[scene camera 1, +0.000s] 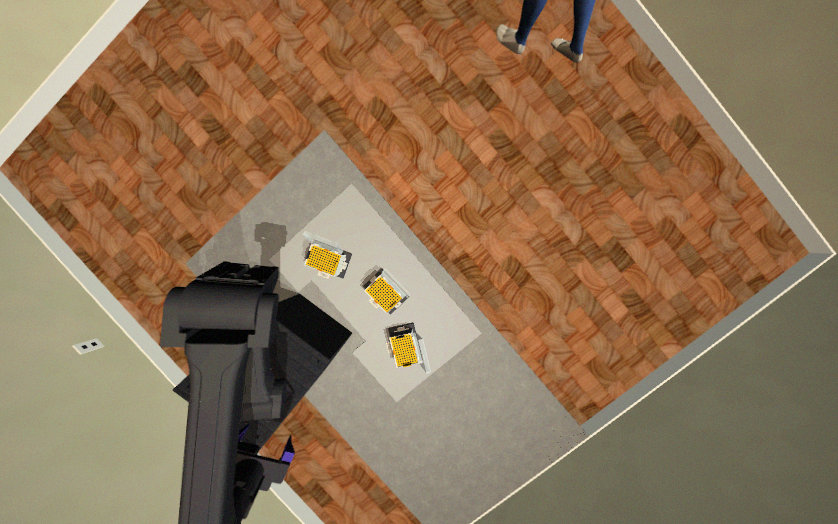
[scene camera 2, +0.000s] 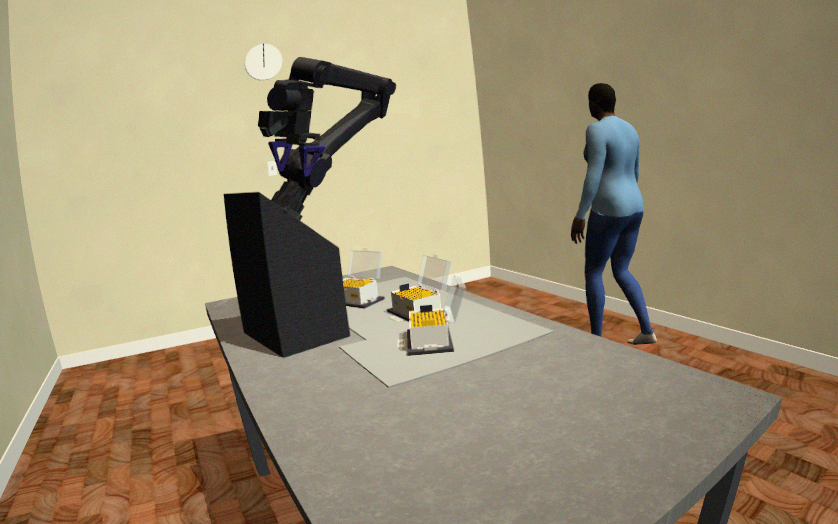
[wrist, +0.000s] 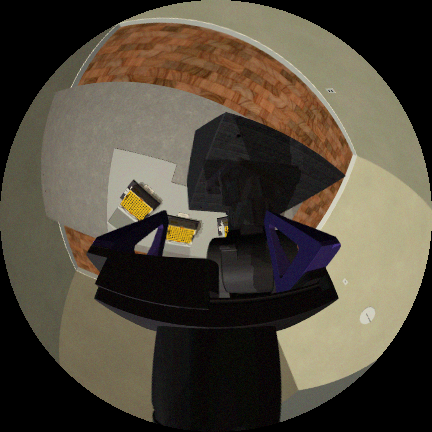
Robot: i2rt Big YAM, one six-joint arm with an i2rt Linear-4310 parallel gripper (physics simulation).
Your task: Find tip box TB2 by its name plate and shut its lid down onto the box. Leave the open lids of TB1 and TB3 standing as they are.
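Frame: origin at the arm's base, x back, y right, z up, level; millimetres.
Seen in the pictures: gripper, fingertip midpoint: [scene camera 1: 269, 432] [scene camera 2: 293, 173] [wrist: 215, 215]; arm's base, origin of the base link: [scene camera 2: 280, 215] [wrist: 245, 182].
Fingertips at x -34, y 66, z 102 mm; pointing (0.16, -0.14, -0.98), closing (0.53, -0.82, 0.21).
Offsets run from my fingertips to a thing's top centre. "spot": to the spot under its first point. Level surfaces: height alone.
Three white tip boxes with yellow racks stand on the pale mat, each with a clear lid standing open. The near box {dx -262, dy +117, dz -353 mm} [scene camera 1: 404, 350] [scene camera 2: 429, 335] [wrist: 136, 204] has its lid {dx -325, dy +138, dz -274 mm} [scene camera 1: 424, 356] [scene camera 2: 457, 298] up. The middle box {dx -312, dy -104, dz -353 mm} [scene camera 1: 384, 293] [scene camera 2: 415, 300] [wrist: 181, 232] has its lid {spot: dx -383, dy -127, dz -319 mm} [scene camera 2: 434, 270] up. The far box {dx -180, dy -324, dz -361 mm} [scene camera 1: 323, 259] [scene camera 2: 360, 291] has its lid [scene camera 2: 365, 263] up; in the wrist view the arm partly hides it. The name plates are too small to read, so I cannot tell which is TB2. My gripper [scene camera 2: 294, 171] [wrist: 215, 215] is open and empty, high above and away from the boxes.
A tall black sloped block [scene camera 1: 315, 327] [scene camera 2: 296, 278] [wrist: 215, 140] stands on the grey table {dz -430 mm} [scene camera 1: 432, 444] [scene camera 2: 525, 432] [wrist: 85, 130], beside the pale mat {dz -427 mm} [scene camera 1: 441, 327] [scene camera 2: 389, 370] [wrist: 122, 165]. A person [scene camera 2: 614, 166] stands beyond the table.
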